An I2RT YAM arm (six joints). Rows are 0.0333 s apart.
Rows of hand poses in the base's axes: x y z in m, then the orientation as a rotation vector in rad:
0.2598, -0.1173, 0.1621, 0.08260, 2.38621, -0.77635
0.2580, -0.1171, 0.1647, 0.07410, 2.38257, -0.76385
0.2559, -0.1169, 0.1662, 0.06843, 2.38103, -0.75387
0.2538, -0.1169, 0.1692, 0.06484, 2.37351, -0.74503
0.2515, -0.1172, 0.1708, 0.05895, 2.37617, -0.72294
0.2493, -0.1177, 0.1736, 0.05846, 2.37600, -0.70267
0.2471, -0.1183, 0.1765, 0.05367, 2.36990, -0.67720
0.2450, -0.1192, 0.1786, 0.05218, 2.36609, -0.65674
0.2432, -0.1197, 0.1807, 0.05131, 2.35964, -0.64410
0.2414, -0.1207, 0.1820, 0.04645, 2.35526, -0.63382
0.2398, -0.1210, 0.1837, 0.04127, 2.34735, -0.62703
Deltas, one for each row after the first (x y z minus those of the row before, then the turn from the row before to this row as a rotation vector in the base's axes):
-0.0018, 0.0002, 0.0026, 0.00557, -0.00476, 0.01047
-0.0021, 0.0002, 0.0015, 0.00505, -0.00271, 0.00732
-0.0021, 0.0000, 0.0030, 0.00338, -0.00838, 0.00672
-0.0023, -0.0003, 0.0016, 0.01426, -0.00147, 0.01044
-0.0022, -0.0005, 0.0028, 0.01374, -0.00461, 0.00664
-0.0022, -0.0006, 0.0029, 0.01499, -0.01038, 0.01235
-0.0021, -0.0009, 0.0021, 0.01294, -0.00762, 0.00807
-0.0018, -0.0005, 0.0021, 0.00719, -0.00854, 0.00567
-0.0018, -0.0010, 0.0013, 0.00496, -0.00537, 0.00738
-0.0016, -0.0003, 0.0017, 0.00175, -0.00795, 0.00713

